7 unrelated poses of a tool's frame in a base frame.
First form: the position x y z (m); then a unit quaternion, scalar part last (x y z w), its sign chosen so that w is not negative.
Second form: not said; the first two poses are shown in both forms.
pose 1, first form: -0.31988, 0.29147, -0.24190, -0.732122, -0.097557, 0.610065, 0.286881
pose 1, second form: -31.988, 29.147, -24.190, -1.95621, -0.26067, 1.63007
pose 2, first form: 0.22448, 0.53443, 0.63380, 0.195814, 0.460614, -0.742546, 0.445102
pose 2, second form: 22.448, 53.443, 63.380, 0.48523, 1.14141, -1.84004
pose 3, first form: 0.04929, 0.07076, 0.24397, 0.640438, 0.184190, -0.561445, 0.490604
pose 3, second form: 4.929, 7.076, 24.397, 1.55521, 0.44728, -1.36339
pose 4, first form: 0.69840, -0.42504, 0.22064, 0.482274, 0.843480, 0.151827, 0.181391
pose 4, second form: 69.840, -42.504, 22.064, 1.36176, 2.38168, 0.42870
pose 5, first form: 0.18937, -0.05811, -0.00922, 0.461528, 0.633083, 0.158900, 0.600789
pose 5, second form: 18.937, -5.811, -0.922, 1.06959, 1.46716, 0.36825
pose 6, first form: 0.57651, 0.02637, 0.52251, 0.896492, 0.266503, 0.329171, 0.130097
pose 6, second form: 57.651, 2.637, 52.251, 2.60462, 0.77428, 0.95636
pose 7, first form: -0.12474, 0.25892, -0.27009, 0.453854, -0.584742, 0.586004, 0.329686
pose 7, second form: -12.474, 25.892, -27.009, 1.18724, -1.52963, 1.53293
